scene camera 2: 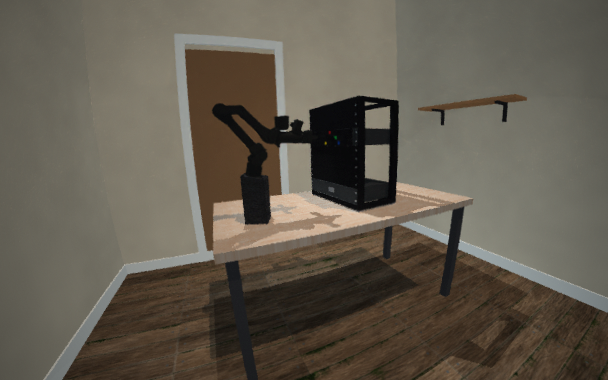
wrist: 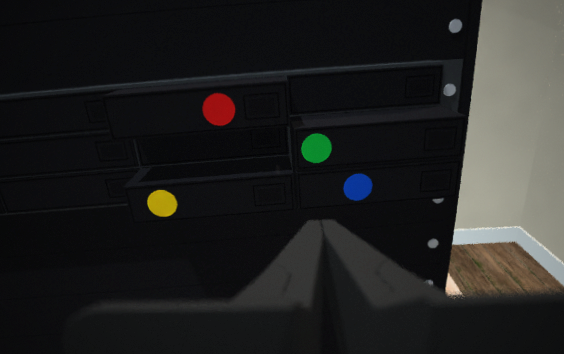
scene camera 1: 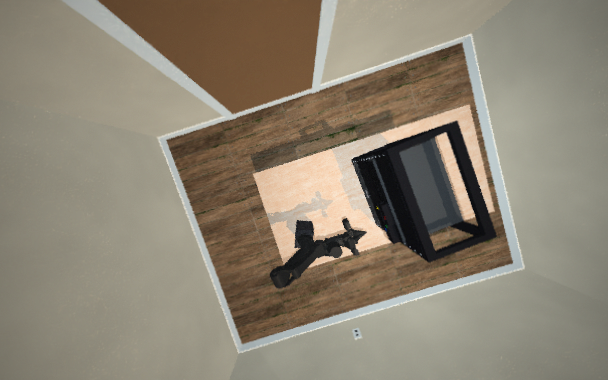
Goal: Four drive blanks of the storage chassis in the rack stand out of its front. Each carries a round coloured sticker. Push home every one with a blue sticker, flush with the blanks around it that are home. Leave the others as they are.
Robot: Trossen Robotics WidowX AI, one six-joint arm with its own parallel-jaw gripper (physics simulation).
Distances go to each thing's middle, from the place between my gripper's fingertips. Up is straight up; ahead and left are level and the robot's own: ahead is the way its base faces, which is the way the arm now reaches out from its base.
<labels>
I see my gripper 300 mm short of the black rack (scene camera 1: 409, 174), 100 mm above it and 90 mm to the right of it.
</labels>
